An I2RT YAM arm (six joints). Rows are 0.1 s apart.
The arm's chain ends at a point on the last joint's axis. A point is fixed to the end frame.
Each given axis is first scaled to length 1.
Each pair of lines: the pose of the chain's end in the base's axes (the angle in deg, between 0 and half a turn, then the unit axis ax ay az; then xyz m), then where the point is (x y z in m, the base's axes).
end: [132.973, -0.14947, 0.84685, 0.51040, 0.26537, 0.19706, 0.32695]
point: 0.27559 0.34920 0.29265
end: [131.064, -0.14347, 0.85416, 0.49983, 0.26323, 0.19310, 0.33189]
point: 0.27948 0.34436 0.29607
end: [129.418, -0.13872, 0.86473, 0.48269, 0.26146, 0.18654, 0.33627]
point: 0.28381 0.33616 0.29699
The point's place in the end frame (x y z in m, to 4 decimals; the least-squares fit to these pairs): 0.0435 0.0526 0.1406
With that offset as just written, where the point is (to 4 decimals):
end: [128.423, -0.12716, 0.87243, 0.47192, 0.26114, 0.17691, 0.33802]
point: 0.2888 0.3253 0.2973
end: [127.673, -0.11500, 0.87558, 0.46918, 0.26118, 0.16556, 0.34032]
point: 0.2927 0.3133 0.3004
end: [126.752, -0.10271, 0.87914, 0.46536, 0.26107, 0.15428, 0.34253]
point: 0.2969 0.3012 0.3032
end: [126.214, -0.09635, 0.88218, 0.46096, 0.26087, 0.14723, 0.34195]
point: 0.2993 0.2935 0.3023
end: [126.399, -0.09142, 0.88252, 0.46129, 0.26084, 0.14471, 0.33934]
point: 0.2997 0.2909 0.3000
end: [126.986, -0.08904, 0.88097, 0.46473, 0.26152, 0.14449, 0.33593]
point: 0.2994 0.2911 0.2972
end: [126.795, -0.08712, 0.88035, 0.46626, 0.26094, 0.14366, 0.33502]
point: 0.2993 0.2903 0.2970
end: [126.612, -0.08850, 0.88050, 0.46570, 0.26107, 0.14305, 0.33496]
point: 0.2996 0.2897 0.2969
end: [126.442, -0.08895, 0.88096, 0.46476, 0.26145, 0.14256, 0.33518]
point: 0.3003 0.2890 0.2969
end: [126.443, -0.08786, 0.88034, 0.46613, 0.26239, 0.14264, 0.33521]
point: 0.3013 0.2892 0.2974
